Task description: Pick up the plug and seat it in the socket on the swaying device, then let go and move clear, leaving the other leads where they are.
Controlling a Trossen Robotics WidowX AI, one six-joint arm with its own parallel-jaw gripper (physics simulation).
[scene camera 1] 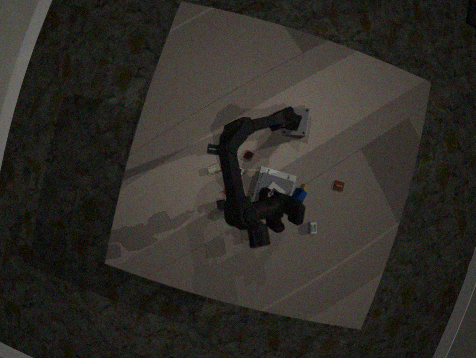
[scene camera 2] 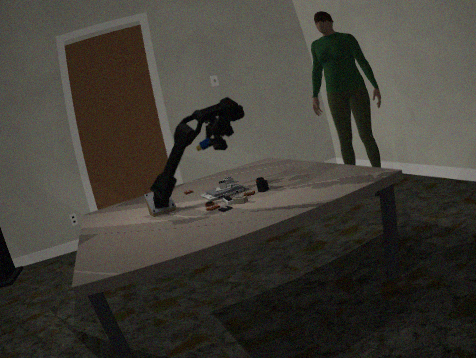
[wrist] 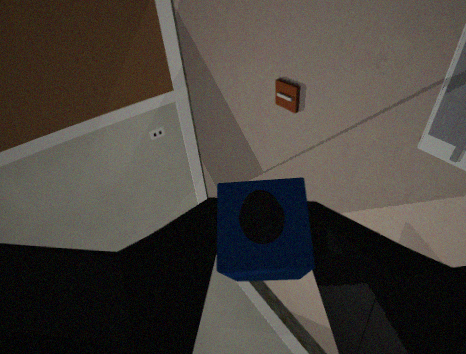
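Note:
A blue plug (scene camera 1: 299, 194) (scene camera 2: 205, 144) (wrist: 265, 260) with a yellow tip is held high above the table. My gripper (wrist: 261, 210) is shut on it, a black finger on each side; the plug's face with a dark round spot faces the wrist camera. The grey device (scene camera 1: 278, 178) (scene camera 2: 220, 192) with a white rim lies on the table, partly under the arm in scene camera 1. Its corner (wrist: 444, 137) shows at the right edge of the wrist view. The socket on it is too small or hidden to make out.
An orange-brown block (scene camera 1: 338, 186) (scene camera 2: 188, 192) (wrist: 287, 95) and a small white piece (scene camera 1: 313, 228) lie on the table. Dark, cream and reddish pieces lie on the device's other side, near a black block (scene camera 2: 262, 184). A person (scene camera 2: 344, 75) stands behind the table.

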